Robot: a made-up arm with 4 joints.
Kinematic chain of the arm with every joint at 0, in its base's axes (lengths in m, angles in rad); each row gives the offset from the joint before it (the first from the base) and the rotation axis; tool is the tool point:
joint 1: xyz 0 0 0.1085 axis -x
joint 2: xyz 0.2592 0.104 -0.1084 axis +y
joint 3: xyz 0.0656 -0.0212 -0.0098 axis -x
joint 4: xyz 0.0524 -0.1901 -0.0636 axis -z
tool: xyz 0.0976 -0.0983 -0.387
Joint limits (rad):
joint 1: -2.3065..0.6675
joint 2: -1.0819..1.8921
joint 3: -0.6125..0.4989
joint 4: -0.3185..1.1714
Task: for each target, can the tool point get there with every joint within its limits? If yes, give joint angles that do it. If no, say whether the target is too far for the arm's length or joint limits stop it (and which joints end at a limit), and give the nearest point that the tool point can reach.
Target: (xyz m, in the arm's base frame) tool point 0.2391 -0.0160 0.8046
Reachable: no: joint limits stop it (at a limit: joint 1, joint 3, joint 4) | nearest point 0.2258 0.4167 0.6678 | short by 0.454 m
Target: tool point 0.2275 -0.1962 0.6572
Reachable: no: joint limits stop it (at a limit: joint 1, joint 2, joint 3, joint 4) | nearest point -0.0017 -0.3798 0.2926 | short by 0.468 m
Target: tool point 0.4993 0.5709 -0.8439
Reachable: no: too far | nearest point 0.3974 0.3525 -0.4796 | short by 0.437 m
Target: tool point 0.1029 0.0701 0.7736
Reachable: no: joint limits stop it (at a limit: joint 1, joint 3, joint 4) | nearest point 0.0446 0.3868 0.6406 | short by 0.348 m
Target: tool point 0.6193 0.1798 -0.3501
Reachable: yes | joints -0.7739 -0.6407 -0.1054 1.0423
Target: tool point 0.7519 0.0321 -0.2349
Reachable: yes | joints -0.6061 -0.7983 -0.0966 0.0912
